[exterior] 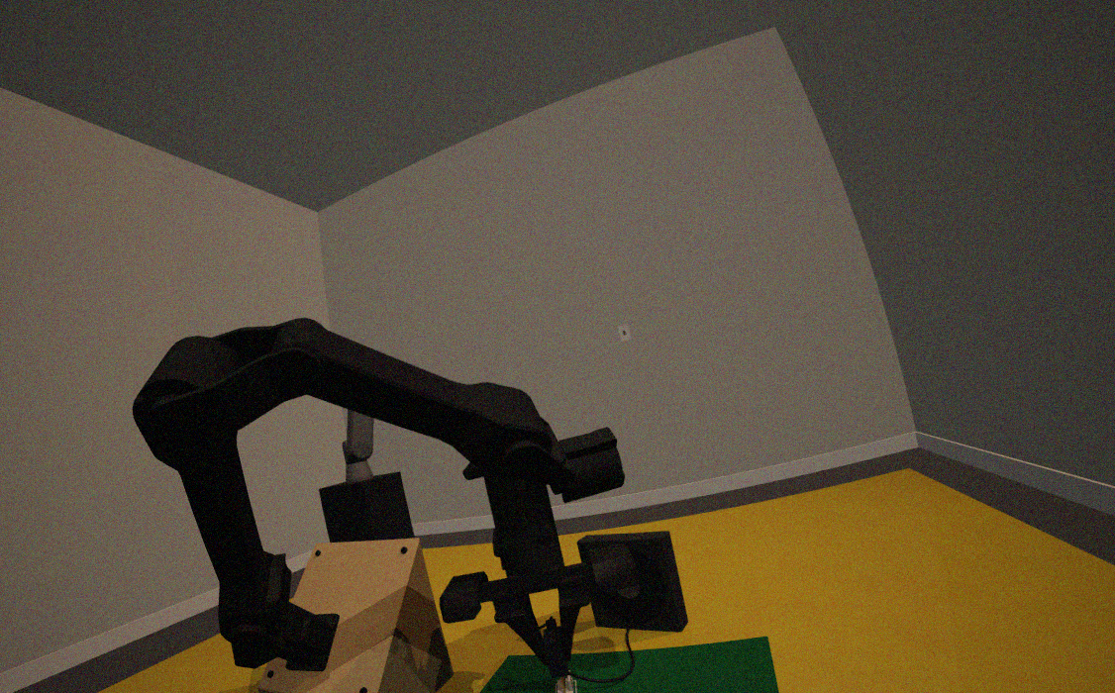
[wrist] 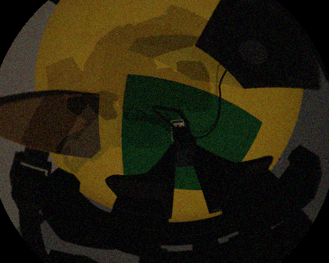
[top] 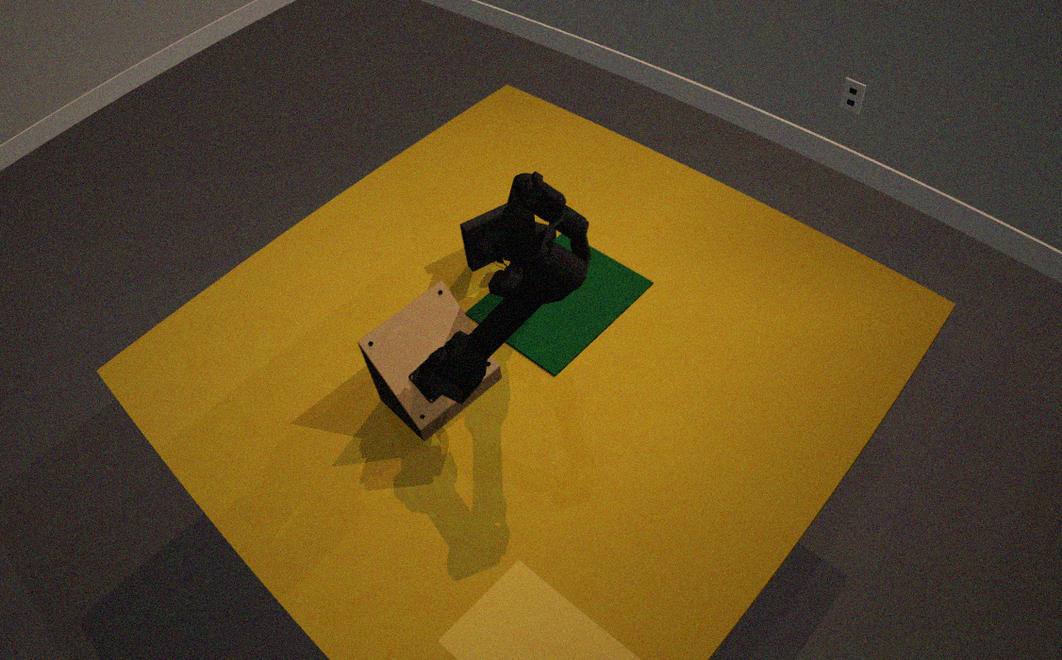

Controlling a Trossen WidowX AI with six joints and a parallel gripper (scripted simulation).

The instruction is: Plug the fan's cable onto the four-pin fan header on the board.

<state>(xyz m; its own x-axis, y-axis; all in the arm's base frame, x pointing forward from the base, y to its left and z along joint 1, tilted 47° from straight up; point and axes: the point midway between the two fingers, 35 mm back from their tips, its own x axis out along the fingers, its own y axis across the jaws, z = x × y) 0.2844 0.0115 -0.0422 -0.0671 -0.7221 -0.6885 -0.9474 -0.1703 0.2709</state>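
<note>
The dark plug lies 1 cm to the left of my gripper tip and 1 cm above it. From my gripper tip the other things lie so: black fan (14 cm to the left, 5 cm ahead, 2 cm above); green board (6 cm below, 5 cm ahead, 4 cm to the right).
</note>
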